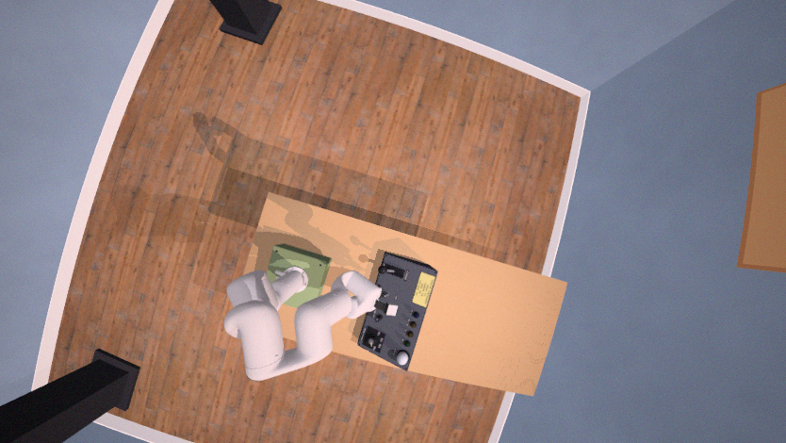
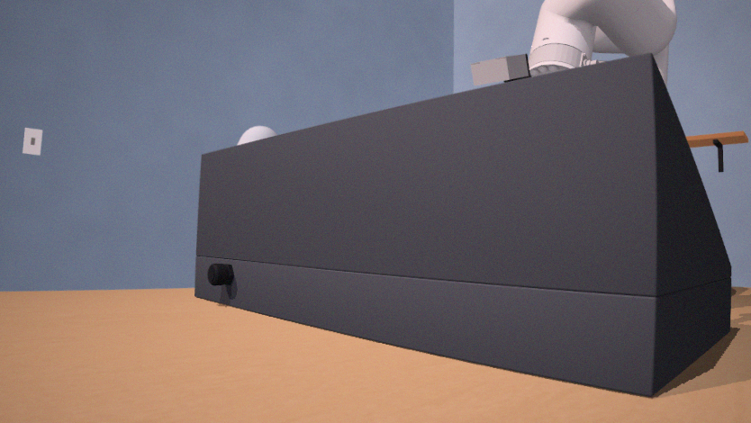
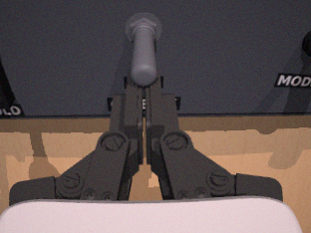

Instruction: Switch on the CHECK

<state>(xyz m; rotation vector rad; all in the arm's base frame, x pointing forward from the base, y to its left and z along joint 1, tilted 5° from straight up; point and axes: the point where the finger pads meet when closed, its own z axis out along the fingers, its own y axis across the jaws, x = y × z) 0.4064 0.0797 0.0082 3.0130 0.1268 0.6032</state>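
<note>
Now: the check toggle 30 mm ahead of my hand and 20 mm below it. Round my hand: dark grey console 70 mm ahead, 60 mm to the right, 40 mm below; mode knob 120 mm to the right, 40 mm ahead, 20 mm below; black lever 120 mm to the left, 10 mm below.
</note>
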